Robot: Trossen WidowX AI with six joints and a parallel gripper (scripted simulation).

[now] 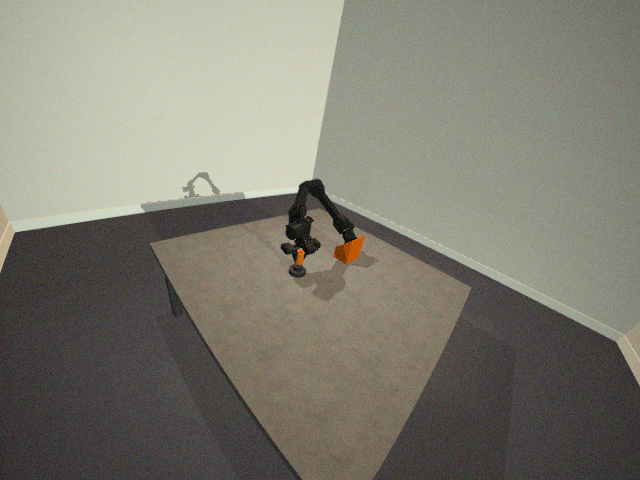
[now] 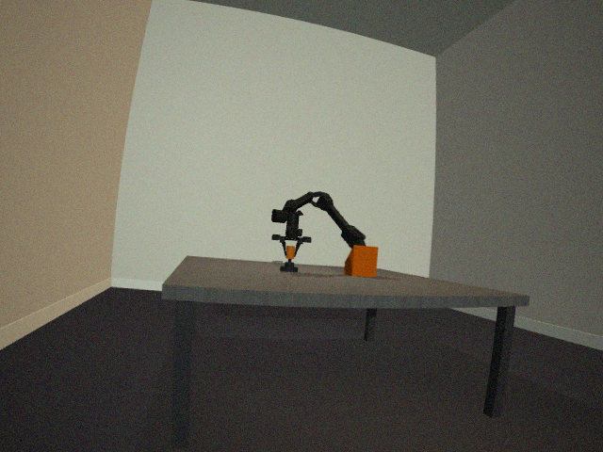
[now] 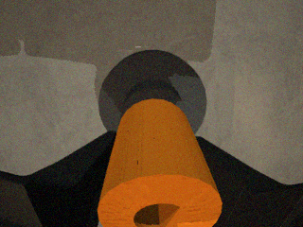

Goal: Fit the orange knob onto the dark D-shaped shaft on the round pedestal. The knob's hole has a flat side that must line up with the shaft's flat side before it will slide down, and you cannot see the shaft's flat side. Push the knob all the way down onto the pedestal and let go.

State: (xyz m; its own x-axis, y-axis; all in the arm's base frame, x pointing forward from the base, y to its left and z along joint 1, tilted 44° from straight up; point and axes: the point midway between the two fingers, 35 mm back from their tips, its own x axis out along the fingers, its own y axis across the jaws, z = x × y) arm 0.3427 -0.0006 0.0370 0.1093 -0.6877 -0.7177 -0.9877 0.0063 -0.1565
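Right now the orange knob is 2 cm above my gripper tip. The rest, counted from my gripper tip: pedestal (4 cm below).
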